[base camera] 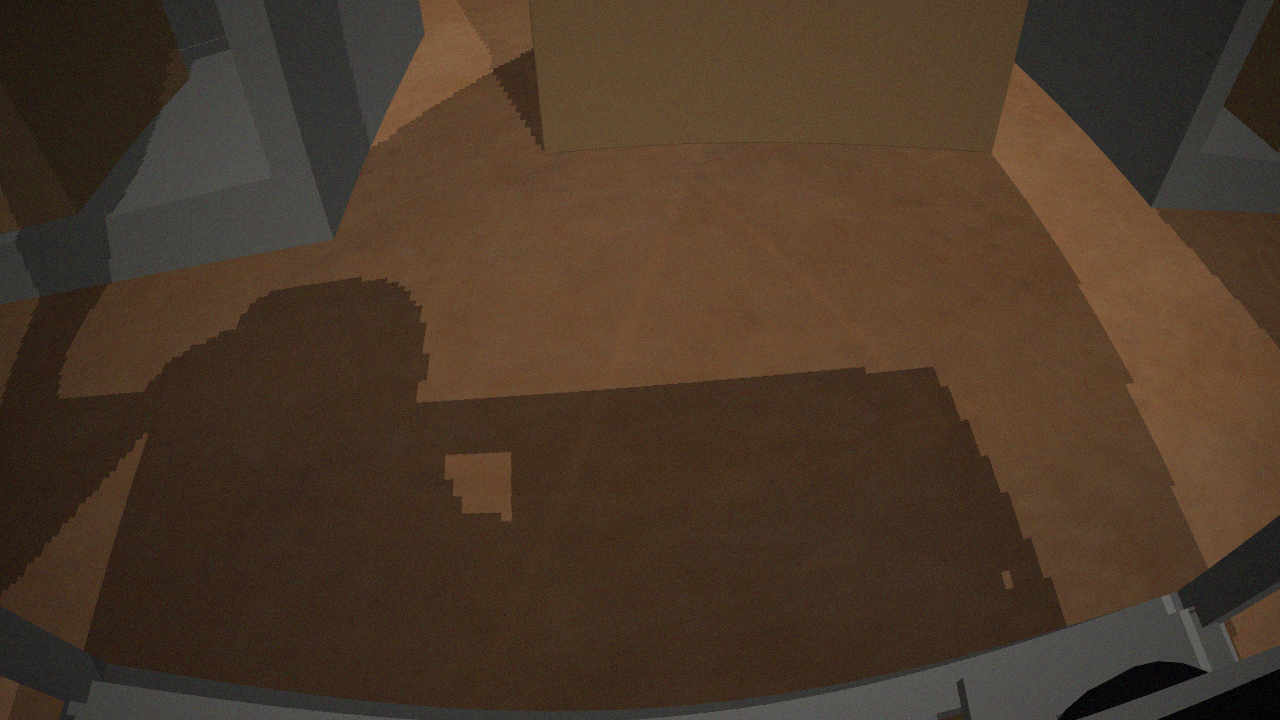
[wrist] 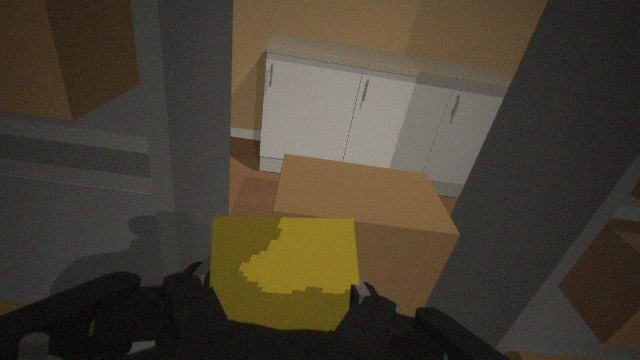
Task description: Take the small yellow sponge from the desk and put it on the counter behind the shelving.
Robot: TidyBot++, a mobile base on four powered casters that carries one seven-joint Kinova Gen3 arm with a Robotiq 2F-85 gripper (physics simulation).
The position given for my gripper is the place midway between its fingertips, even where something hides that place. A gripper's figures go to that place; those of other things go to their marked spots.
Scene:
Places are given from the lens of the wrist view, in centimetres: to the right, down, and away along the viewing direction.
my gripper (wrist: 282,281): -2, 5, 16
small yellow sponge (wrist: 285,273): -1, 4, 13
counter (wrist: 327,100): 5, -52, 211
tan box (wrist: 404,236): 20, 13, 77
The marked spots on the tan box and the counter are 150 cm apart.

